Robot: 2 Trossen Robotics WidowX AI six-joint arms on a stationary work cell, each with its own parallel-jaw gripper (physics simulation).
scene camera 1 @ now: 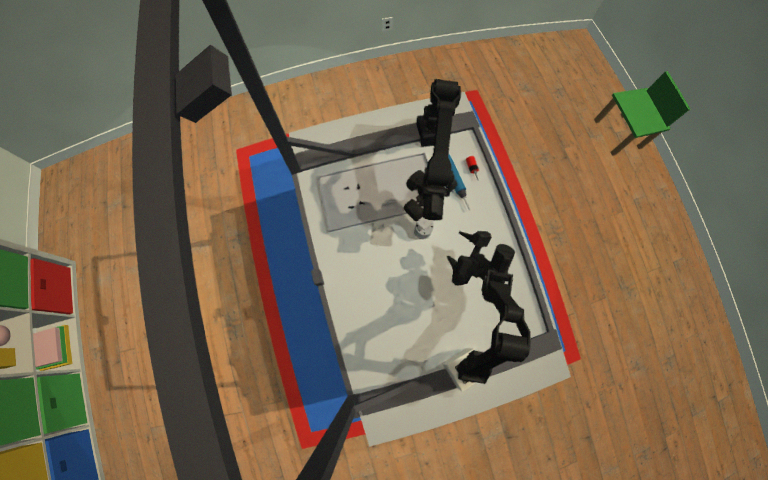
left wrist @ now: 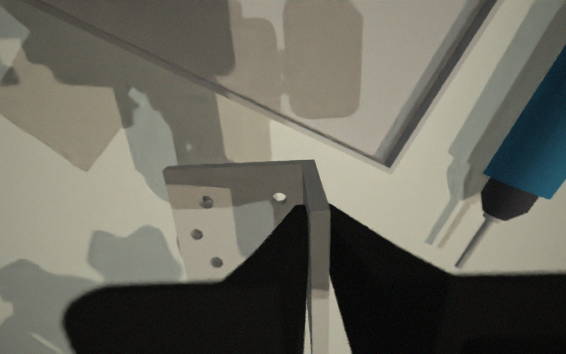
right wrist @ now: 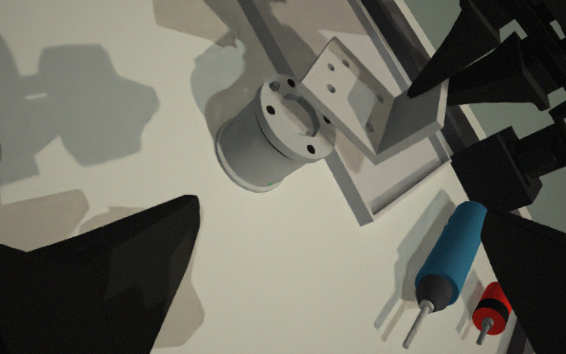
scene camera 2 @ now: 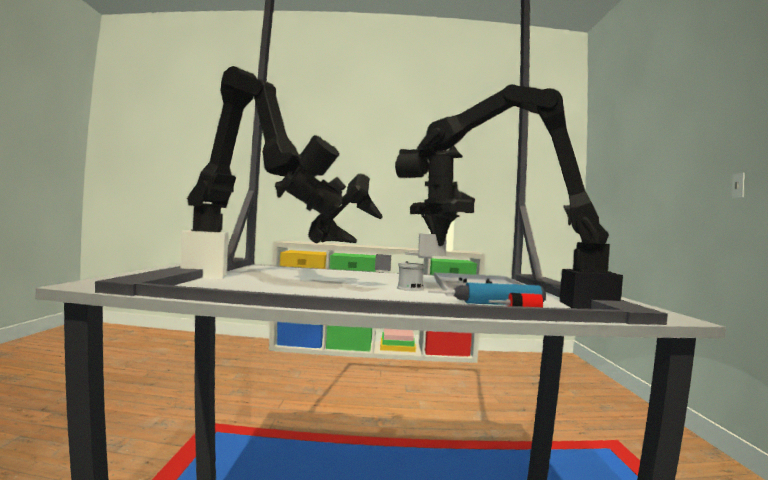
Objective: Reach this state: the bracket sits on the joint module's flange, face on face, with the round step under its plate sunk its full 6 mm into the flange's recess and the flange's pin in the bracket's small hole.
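Places are measured from the left arm's base along level axes (x ahead, y left, z up), in centimetres.
Where they show: left gripper, between the fingertips: (left wrist: 312,214) (right wrist: 413,99) (scene camera 2: 439,245); right gripper, between the fingertips: (scene camera 1: 453,244) (right wrist: 342,217) (scene camera 2: 369,229); left arm's base, origin of its link: (scene camera 1: 432,125) (right wrist: 521,161) (scene camera 2: 591,271); right arm's base, origin of its link: (scene camera 1: 468,370) (scene camera 2: 206,231).
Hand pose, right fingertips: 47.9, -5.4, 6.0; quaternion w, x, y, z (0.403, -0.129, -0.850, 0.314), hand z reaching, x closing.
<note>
Each offset is from my right fingertips to the top centre of the thing, as dx, dy, dz. "*": to the spot under its first point.
The grey L-shaped bracket (scene camera 2: 431,244) (left wrist: 207,220) (right wrist: 345,80) is in my left gripper (scene camera 2: 441,242) (left wrist: 312,214) (right wrist: 413,99), which is shut on its upright plate. Its holed plate is level, a little above the grey joint module {-9.6, -6.7, -6.9} (scene camera 1: 423,228) (scene camera 2: 410,276) (right wrist: 260,145), and covers part of the flange (right wrist: 287,130) in the right wrist view. The flange's recess, several dark holes and small pin {-8.3, -8.8, -6.9} (right wrist: 274,86) show there. The step under the plate is hidden. The module stands upright on the table. My right gripper (scene camera 1: 454,246) (scene camera 2: 368,229) (right wrist: 342,217) is open and empty, beside and above the module.
A shallow tray {-27.6, -19.3, -11.7} (scene camera 1: 362,224) (left wrist: 300,126) (right wrist: 346,192) with small dark parts lies beside the module. A blue screwdriver-like tool {* -27.1, +9.7, -9.2} (scene camera 1: 456,175) (scene camera 2: 501,292) (left wrist: 535,135) (right wrist: 457,250) and a short red one {-29.5, +17.9, -9.9} (scene camera 1: 471,164) (scene camera 2: 526,300) (right wrist: 492,315) lie near the left arm's base.
</note>
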